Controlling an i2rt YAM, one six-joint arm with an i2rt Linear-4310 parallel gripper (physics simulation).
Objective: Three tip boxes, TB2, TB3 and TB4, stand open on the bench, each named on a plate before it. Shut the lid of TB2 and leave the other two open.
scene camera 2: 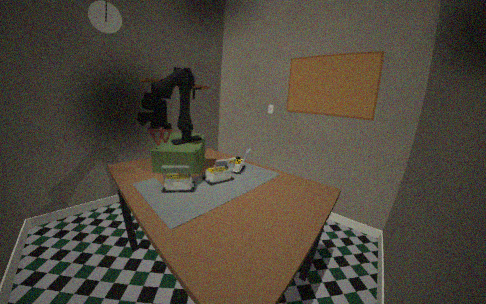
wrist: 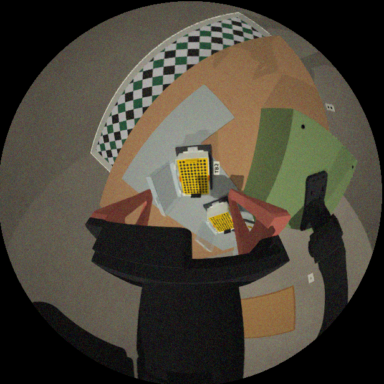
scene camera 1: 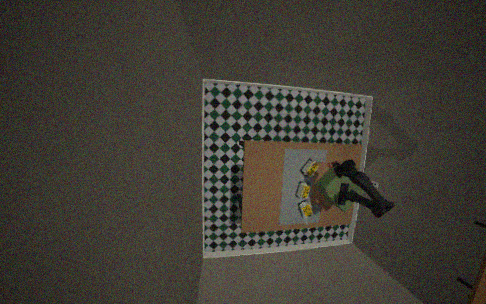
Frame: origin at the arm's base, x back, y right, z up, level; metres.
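Seen in the pictures: gripper, fingertip midpoint: (scene camera 2: 162, 144) (scene camera 1: 330, 167); arm's base, link origin: (scene camera 2: 187, 140) (scene camera 1: 343, 194).
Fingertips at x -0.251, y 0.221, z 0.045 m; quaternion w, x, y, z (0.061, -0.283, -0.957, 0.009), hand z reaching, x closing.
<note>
Offsets run from my fingertips to a thing's top centre. "*": to the spot under its first point. Level surfaces: height alone.
TB2 (scene camera 1: 311, 169) (scene camera 2: 178, 183) (wrist: 193, 176) is a white box with a yellow perforated rack. Its name plate (wrist: 216, 168) reads TB2 in the wrist view. Its clear lid (wrist: 162, 188) stands open on the side away from the green block. A middle box @(* dx -0.135, dy -0.253, dz -0.078 m) (scene camera 1: 303, 190) (scene camera 2: 219, 174) (wrist: 221, 219) and an end box @(dx +0.037, dy -0.469, dz -0.156 m) (scene camera 1: 305, 209) (scene camera 2: 238, 165) are also open; their names are not readable. My gripper (scene camera 2: 161, 141) (wrist: 189, 193) is open and empty, raised above the bench near TB2, pointing down. The end box is largely hidden by a finger in the wrist view.
The arm stands on a green block (scene camera 2: 177, 159) (wrist: 277, 155) behind the boxes. The boxes stand on a grey-blue mat @(dz -0.222 m) (scene camera 1: 290, 162) (scene camera 2: 200, 202) (wrist: 187, 110) on the wooden bench @(dz -0.225 m) (scene camera 1: 262, 187) (scene camera 2: 250, 235) (wrist: 240, 65). An orange board (scene camera 2: 335, 85) hangs on the wall.
</note>
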